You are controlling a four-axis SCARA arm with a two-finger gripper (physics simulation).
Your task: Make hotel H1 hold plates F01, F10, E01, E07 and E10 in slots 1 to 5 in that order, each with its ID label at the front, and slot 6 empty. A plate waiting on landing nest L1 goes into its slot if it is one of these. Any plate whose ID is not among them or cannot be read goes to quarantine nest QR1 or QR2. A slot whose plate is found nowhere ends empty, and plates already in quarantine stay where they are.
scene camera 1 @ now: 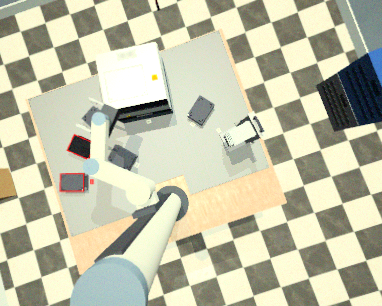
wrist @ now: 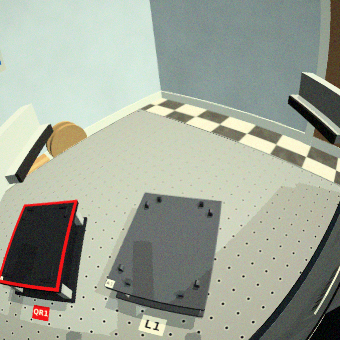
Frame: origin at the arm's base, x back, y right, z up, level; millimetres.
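Where they show: gripper, fingertip midpoint: (scene camera 1: 83,111) (wrist: 169,92).
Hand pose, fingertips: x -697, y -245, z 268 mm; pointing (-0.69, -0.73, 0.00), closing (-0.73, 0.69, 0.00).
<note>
After its pixels a point has its place.
My gripper (scene camera 1: 91,116) (wrist: 169,92) @[x -697, y -245, z 268 mm] is open, its two fingers wide apart with nothing between them. It hangs above landing nest L1 (wrist: 170,240) @[x -715, y -287, z 63 mm], a dark grey platform with small pegs and no plate on it. To its left in the wrist view stands red-rimmed quarantine nest QR1 (scene camera 1: 79,146) @[x -577, y -450, z 63 mm] (wrist: 37,245) @[x -568, y -427, z 63 mm]. Its top is black; I cannot tell whether a plate lies there. Red-rimmed nest QR2 (scene camera 1: 73,182) @[x -359, y -564, z 62 mm] stands lower left in the scene view, with a grey top. I cannot tell which unit is hotel H1, and its slots cannot be read.
A large white machine (scene camera 1: 131,80) @[x -780, y 71, z 259 mm] stands right beside the gripper, its dark side at the right of the wrist view. Dark grey nests stand below it (scene camera 1: 122,156) @[x -414, y -194, z 63 mm] and to its right (scene camera 1: 201,110) @[x -528, y 413, z 62 mm]. A white and black unit (scene camera 1: 240,135) @[x -269, y 538, z 297 mm] stands at the table's right edge.
</note>
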